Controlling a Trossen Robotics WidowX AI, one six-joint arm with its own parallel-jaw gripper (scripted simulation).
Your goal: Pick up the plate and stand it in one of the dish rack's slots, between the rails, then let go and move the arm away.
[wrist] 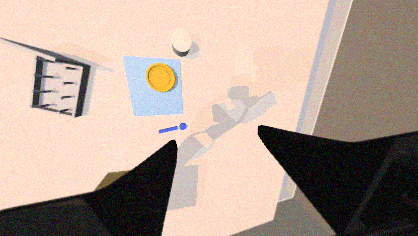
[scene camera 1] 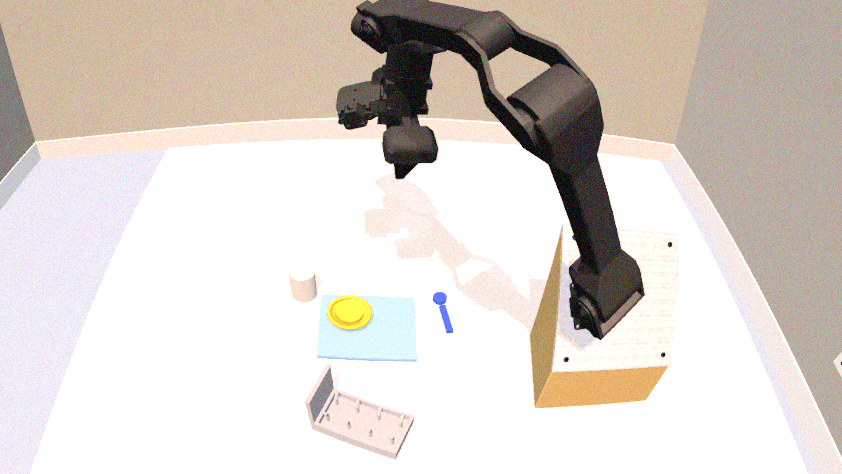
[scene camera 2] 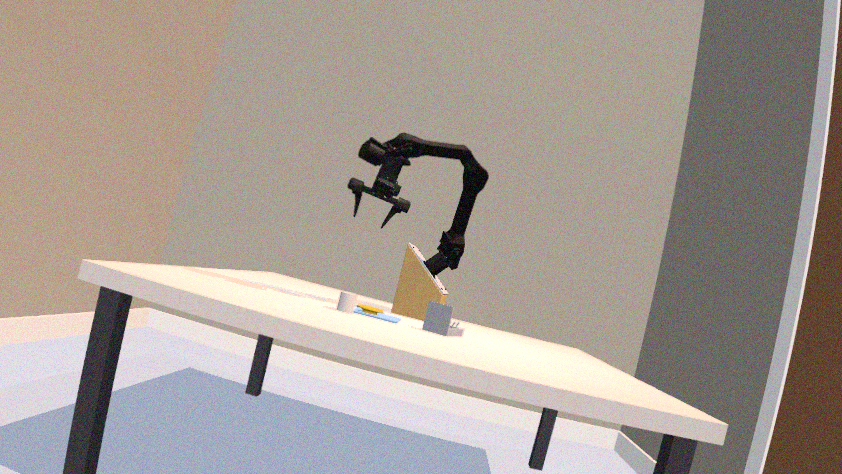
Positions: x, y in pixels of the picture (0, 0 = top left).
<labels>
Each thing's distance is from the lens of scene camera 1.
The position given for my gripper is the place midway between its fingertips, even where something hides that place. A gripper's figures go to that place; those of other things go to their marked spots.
my gripper [scene camera 1: 395, 157]: 0.80 m
yellow plate [scene camera 1: 348, 312]: 0.90 m
dish rack [scene camera 1: 365, 424]: 0.78 m
The marked spots on the yellow plate and the dish rack are 0.21 m apart.
</labels>
